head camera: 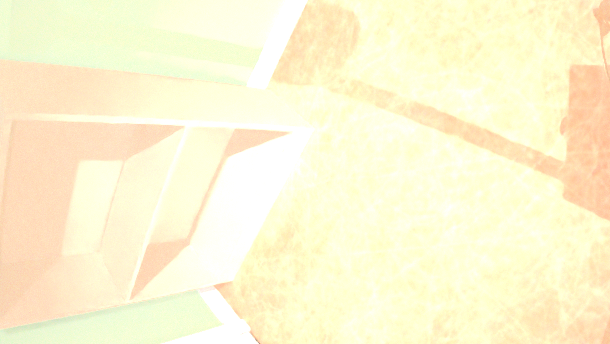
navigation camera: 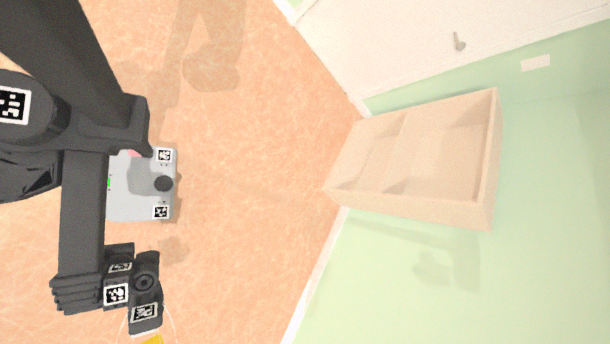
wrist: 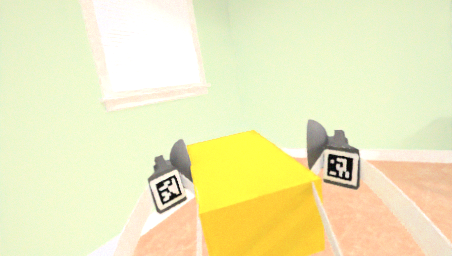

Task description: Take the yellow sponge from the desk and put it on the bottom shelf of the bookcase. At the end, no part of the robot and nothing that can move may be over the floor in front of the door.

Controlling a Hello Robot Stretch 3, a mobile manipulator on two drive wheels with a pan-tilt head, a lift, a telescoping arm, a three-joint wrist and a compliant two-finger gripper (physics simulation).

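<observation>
The yellow sponge point(wrist: 257, 172) point(navigation camera: 154, 340) is between my gripper's fingertips point(wrist: 248, 150) in the wrist view, and my gripper is shut on it. In the navigation view the sponge is partly cut off at the bottom edge, held out from the wrist, well away from the bookcase. The pale wood bookcase point(navigation camera: 415, 209) point(head camera: 150, 96) stands against the green wall. It looks empty. Its bottom compartment, nearest the floor, faces open in both the navigation and head views. The white door point(navigation camera: 380, 47) is at the navigation view's top, beside the bookcase.
My grey base point(navigation camera: 140, 202) is on the orange floor point(navigation camera: 260, 165), left of the bookcase. My arm point(navigation camera: 82, 210) extends toward the navigation view's lower edge. A white baseboard point(navigation camera: 317, 270) runs along the wall. The wrist view shows a window point(wrist: 145, 45) at upper left.
</observation>
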